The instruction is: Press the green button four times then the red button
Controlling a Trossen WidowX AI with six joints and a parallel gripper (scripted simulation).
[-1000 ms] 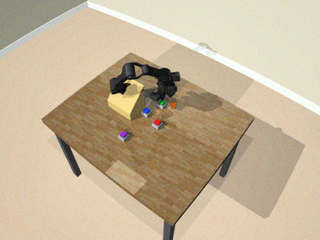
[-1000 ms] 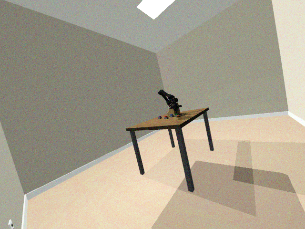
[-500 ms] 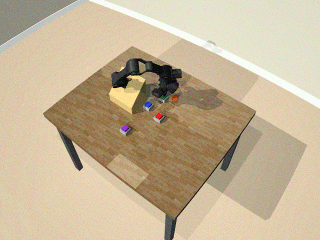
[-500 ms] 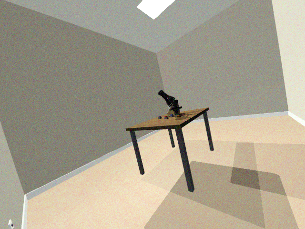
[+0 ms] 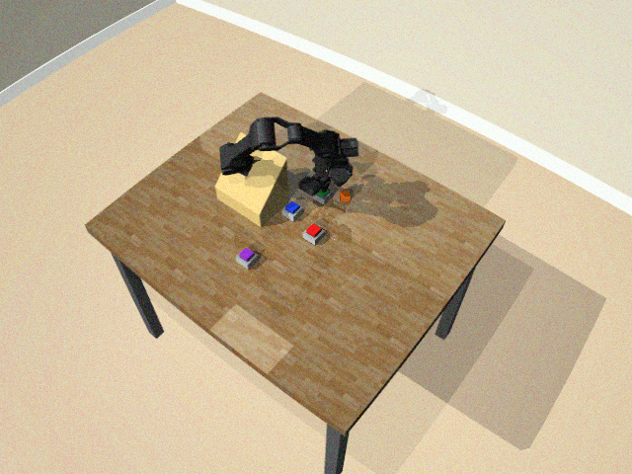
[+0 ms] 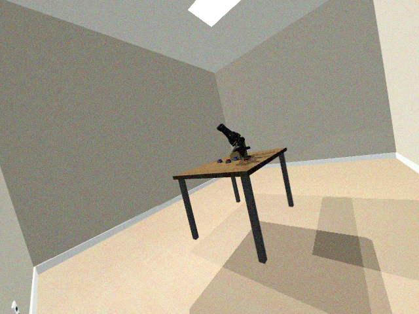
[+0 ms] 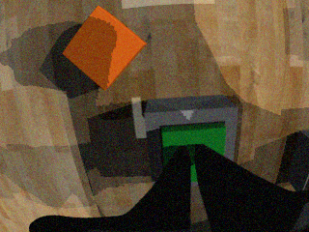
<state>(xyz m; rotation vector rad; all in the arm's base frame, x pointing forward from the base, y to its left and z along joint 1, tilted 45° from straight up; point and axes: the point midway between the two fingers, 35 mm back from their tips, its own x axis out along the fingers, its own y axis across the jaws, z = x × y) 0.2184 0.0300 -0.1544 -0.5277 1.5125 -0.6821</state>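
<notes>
Now: gripper tip 10 mm above the green button. Round my gripper tip: blue button 120 mm to the right, 40 mm behind; red button 160 mm to the right, 70 mm ahead; orange block 60 mm ahead, 40 mm to the left, 20 mm below.
</notes>
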